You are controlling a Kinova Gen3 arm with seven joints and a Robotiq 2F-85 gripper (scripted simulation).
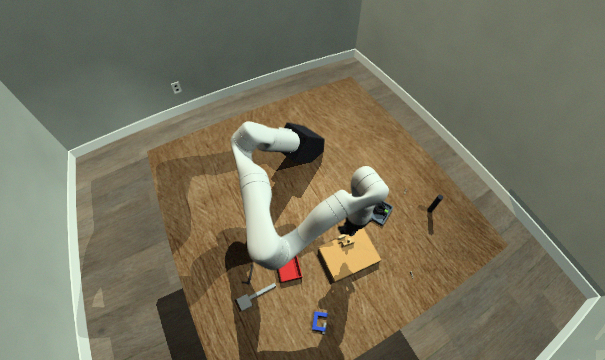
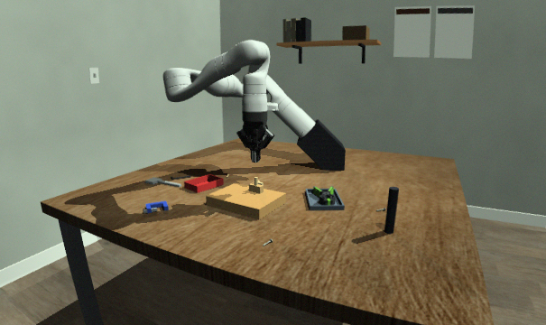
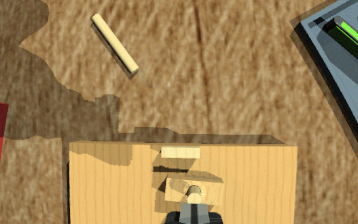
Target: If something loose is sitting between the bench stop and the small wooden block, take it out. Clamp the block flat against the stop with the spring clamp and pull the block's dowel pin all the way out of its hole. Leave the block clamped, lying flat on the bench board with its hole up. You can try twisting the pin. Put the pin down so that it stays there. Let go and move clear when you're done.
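Right now the dowel pin is 90 mm below my hand. From my hand the other things lie so: thin pale stick 140 mm below, 140 mm behind, 70 mm to the right; small wooden block 110 mm below; tan bench board 120 mm below, 40 mm ahead, 10 mm to the right.
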